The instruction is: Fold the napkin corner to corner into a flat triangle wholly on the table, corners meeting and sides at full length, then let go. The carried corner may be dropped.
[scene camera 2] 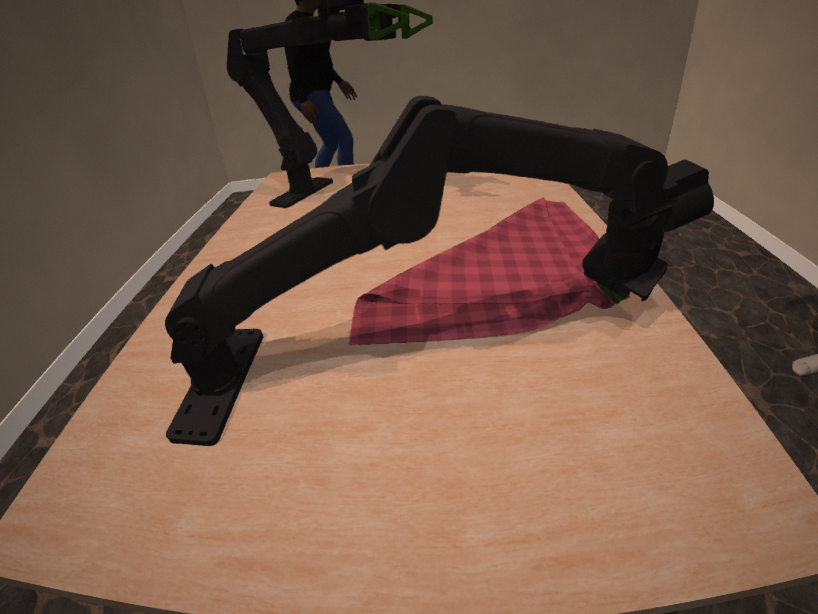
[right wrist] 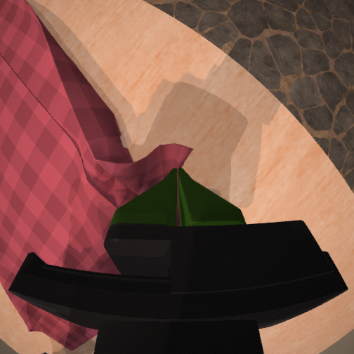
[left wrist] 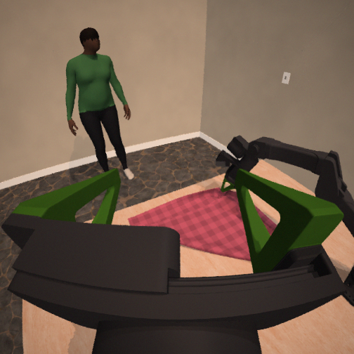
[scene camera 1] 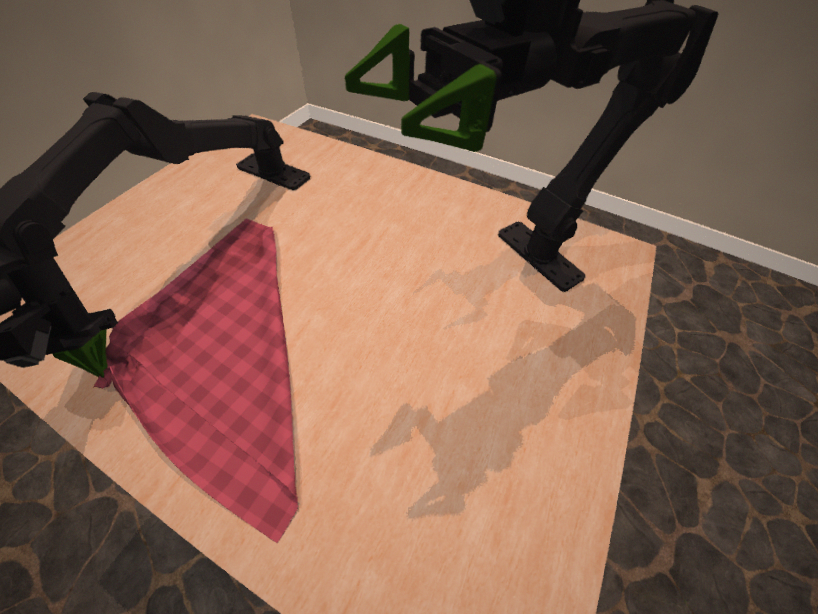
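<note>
The red checked napkin [scene camera 1: 218,350] [scene camera 2: 502,264] [left wrist: 205,230] [right wrist: 30,145] lies folded over into a rough triangle on the table [scene camera 1: 370,317] [scene camera 2: 462,449], its long side toward the right in scene camera 1. Its gathered tip is bunched and creased. My right gripper [scene camera 1: 103,375] [right wrist: 177,174] is shut on this tip, close above the table; a small flap sticks out past the fingertips. The fingers are partly hidden in scene camera 2. My left gripper [scene camera 1: 375,104] [left wrist: 177,174] is open and empty, high above the table and away from the napkin.
The table edge runs close beyond the right gripper, with the stone floor [scene camera 1: 740,396] [right wrist: 295,65] past it. The right arm reaches over the napkin in scene camera 2. A person in green [left wrist: 95,85] stands past the table; another person [scene camera 2: 310,72] stands behind the left arm.
</note>
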